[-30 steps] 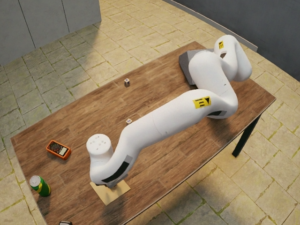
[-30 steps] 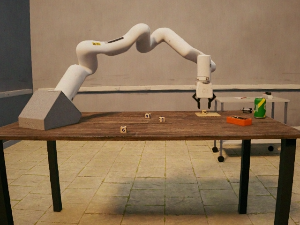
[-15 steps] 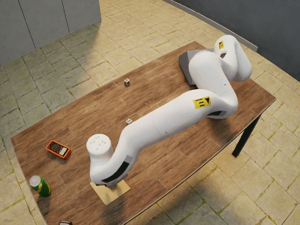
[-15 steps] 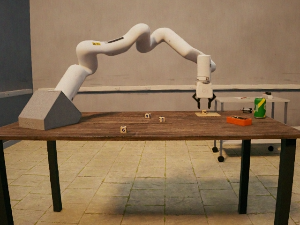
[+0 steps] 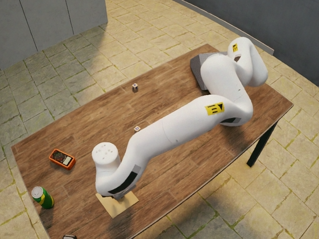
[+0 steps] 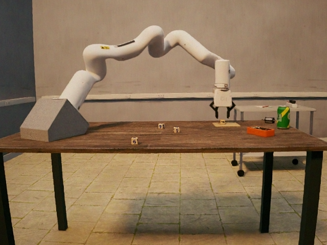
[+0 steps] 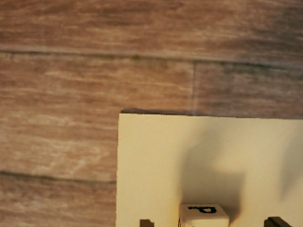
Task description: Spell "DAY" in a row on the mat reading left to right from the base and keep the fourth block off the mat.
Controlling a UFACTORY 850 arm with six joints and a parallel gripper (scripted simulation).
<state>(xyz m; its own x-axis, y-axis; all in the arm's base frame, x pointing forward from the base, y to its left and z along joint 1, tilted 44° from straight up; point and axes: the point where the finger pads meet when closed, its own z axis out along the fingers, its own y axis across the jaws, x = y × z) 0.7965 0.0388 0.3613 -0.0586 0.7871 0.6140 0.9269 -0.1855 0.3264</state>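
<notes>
Right now my hand is 20 mm short of the tan mat and 50 mm above it. Round my hand: dark object 280 mm ahead, 60 mm to the left, 40 mm below.
</notes>
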